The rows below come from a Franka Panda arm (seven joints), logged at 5 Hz.
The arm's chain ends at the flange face. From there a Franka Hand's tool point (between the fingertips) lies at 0.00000 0.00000 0.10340 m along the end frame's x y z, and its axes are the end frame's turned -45 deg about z.
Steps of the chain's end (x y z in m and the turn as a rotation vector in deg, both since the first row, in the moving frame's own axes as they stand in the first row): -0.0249, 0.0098, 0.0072, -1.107, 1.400, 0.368; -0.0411, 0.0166, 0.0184, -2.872, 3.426, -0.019; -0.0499, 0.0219, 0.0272, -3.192, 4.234, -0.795; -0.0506, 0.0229, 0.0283, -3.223, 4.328, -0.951
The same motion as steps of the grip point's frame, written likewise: -0.0242, -0.0075, 0.0071, -1.773, 0.207, 0.368; -0.0401, -0.0093, 0.0181, -4.453, 0.392, -0.019; -0.0494, -0.0103, 0.0268, -5.251, 0.737, -0.795; -0.0505, -0.0100, 0.0278, -5.339, 0.781, -0.951
